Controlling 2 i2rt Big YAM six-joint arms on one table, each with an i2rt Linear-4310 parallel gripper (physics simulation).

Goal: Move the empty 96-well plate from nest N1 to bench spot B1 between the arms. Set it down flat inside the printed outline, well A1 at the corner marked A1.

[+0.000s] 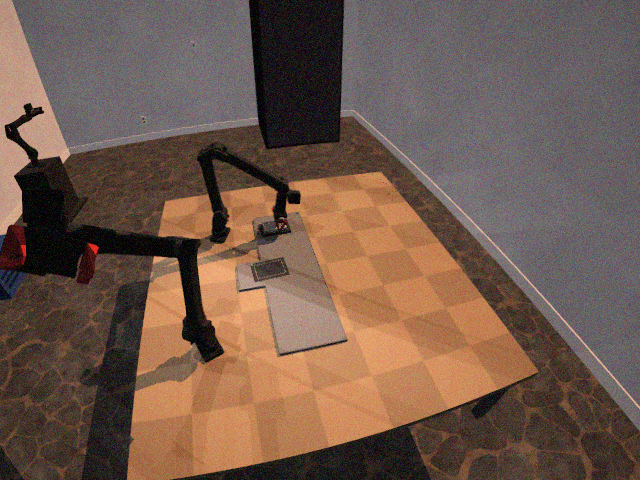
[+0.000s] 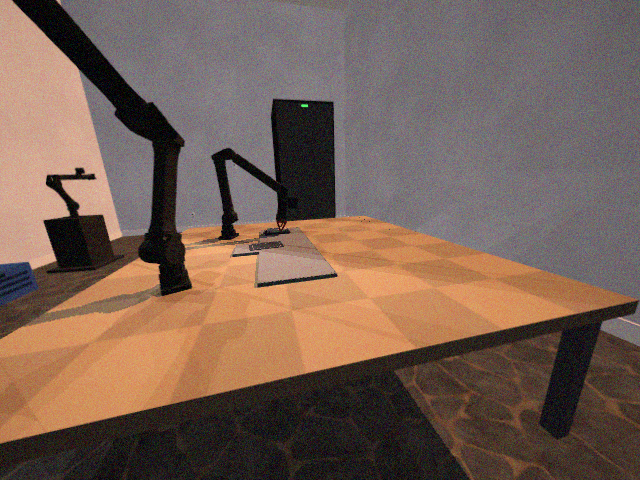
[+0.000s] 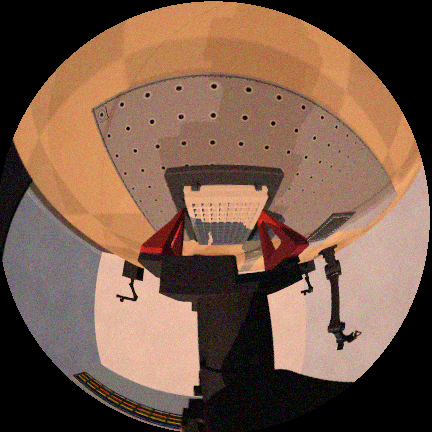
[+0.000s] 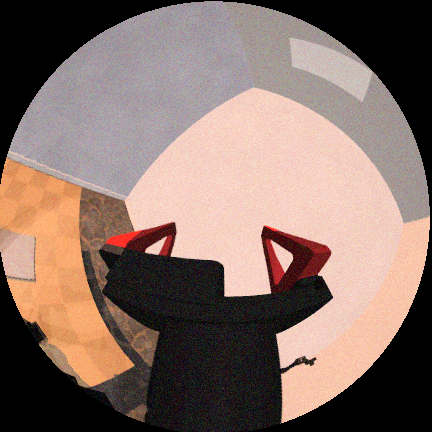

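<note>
The pale 96-well plate sits flat in the dark nest at the far end of the grey perforated board. My left gripper is open, its red fingers low on either side of the plate's near end, not closed on it. The dark printed outline lies on the board nearer the right arm, with nothing in it. My right gripper is open and empty, stretched out past the table's edge, facing the pale wall.
A tall black cabinet stands beyond the table's far end. A small arm on a black pedestal and a blue crate stand on the floor near the right gripper.
</note>
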